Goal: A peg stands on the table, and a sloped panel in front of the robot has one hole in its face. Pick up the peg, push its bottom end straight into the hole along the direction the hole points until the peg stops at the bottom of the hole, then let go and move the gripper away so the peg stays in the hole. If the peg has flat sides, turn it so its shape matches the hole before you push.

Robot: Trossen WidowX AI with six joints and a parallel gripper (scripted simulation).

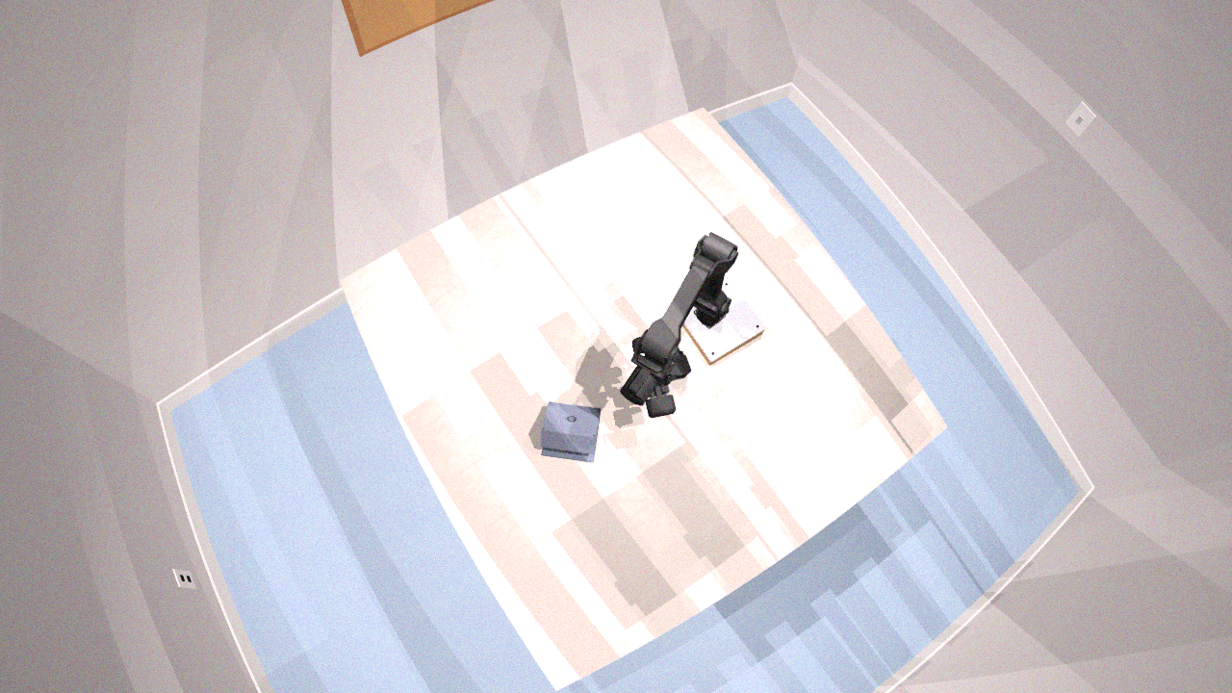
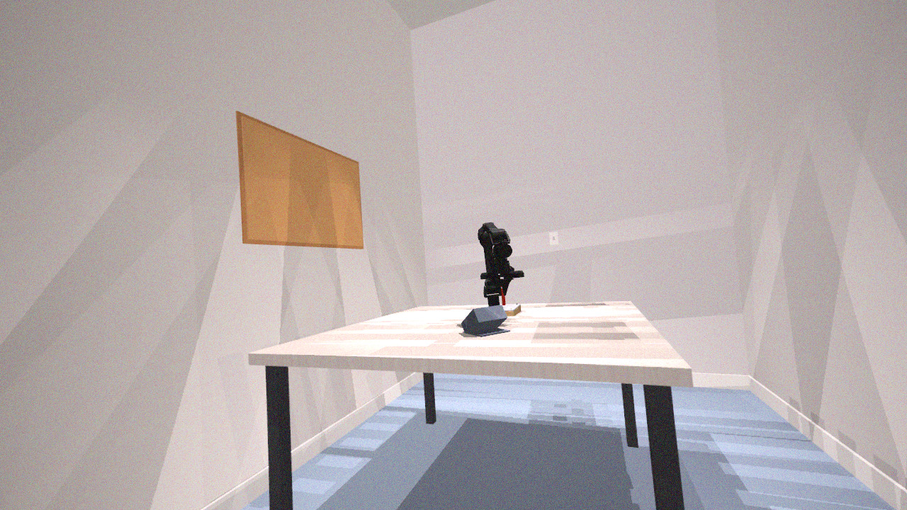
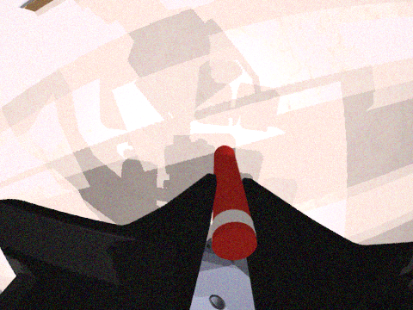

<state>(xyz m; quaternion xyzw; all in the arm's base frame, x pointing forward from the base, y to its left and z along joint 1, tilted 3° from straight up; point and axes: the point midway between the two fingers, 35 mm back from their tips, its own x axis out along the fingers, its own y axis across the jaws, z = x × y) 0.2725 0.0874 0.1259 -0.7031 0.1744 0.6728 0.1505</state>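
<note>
Now: gripper tip 20 cm short of the grey sloped panel, 5 cm to the left of it and 7 cm above it. Also, from my gripper tip: red peg (2 cm above).
</note>
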